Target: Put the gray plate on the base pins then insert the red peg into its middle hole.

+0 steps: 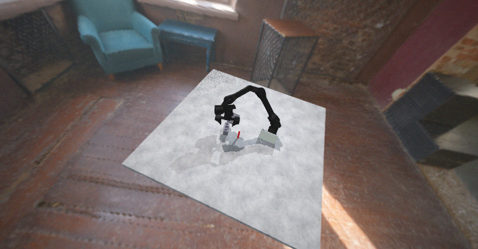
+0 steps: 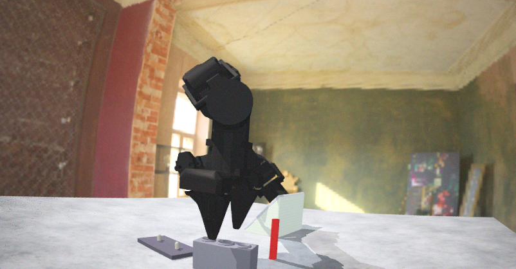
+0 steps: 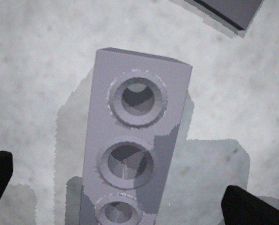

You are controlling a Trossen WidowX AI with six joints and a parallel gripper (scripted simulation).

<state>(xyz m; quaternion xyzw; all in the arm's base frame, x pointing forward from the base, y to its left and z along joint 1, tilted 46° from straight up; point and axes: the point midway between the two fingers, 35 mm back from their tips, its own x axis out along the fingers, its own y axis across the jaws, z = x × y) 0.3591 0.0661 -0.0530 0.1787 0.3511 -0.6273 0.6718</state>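
Right now my gripper tip is 30 mm above the gray plate. Also, from my gripper tip: dark base: 150 mm to the right, 60 mm below, 10 mm behind; red peg: 120 mm behind, 30 mm below, 20 mm to the left.
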